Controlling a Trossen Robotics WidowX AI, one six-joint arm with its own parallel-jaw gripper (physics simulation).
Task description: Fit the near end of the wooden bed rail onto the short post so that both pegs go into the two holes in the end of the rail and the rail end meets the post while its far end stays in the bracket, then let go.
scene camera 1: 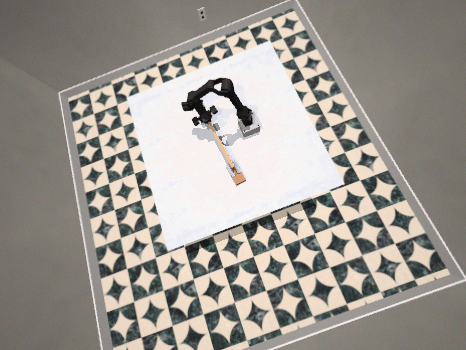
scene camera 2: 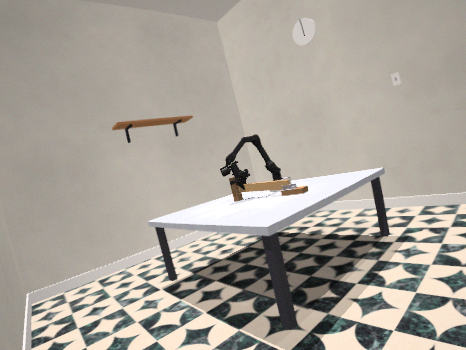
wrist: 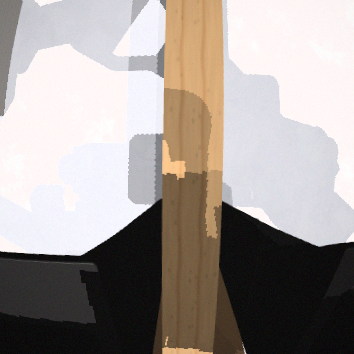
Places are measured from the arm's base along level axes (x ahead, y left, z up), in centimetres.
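Pixels of known places: gripper, fingertip midpoint: [scene camera 1: 209,122] [scene camera 2: 245,189] [wrist: 187,206]; arm's base, origin of the base link: [scene camera 1: 247,121] [scene camera 2: 277,179].
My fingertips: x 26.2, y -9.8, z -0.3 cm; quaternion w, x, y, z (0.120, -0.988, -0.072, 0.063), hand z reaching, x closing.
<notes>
Ahead of a thing's pixels: the offset from my fingertips to its middle. "pt": to the spot under its first point. Level surfaces: height alone.
The light wooden bed rail @[dy +16.4, dx -2.1, dz +0.1 cm] [scene camera 1: 222,146] [scene camera 2: 265,186] [wrist: 193,60] runs from my gripper to the far bracket [scene camera 2: 290,184]; that end appears to be in the bracket. My gripper [scene camera 1: 206,121] [scene camera 2: 241,186] [wrist: 187,206] is shut on the rail close to its near end, one finger on each side. The short post @[pt dy -6.6, dx +3.4, dz -2.9 cm] [scene camera 2: 237,194] stands upright on the table at the near end, partly behind the gripper. In the wrist view, dark brown wood shows beside the rail at the bottom edge. The pegs and holes are hidden, and I cannot tell whether the rail end meets the post.
An orange-brown wooden block @[dy +41.0, dx -5.4, dz -5.9 cm] [scene camera 1: 239,179] [scene camera 2: 301,190] lies at the bracket end of the rail. The arm's grey base [scene camera 1: 250,129] is on the white table @[dz -7.7 cm] [scene camera 1: 175,200] [scene camera 2: 215,220], to the right of the rail in scene camera 1. The arm arches above the table.
</notes>
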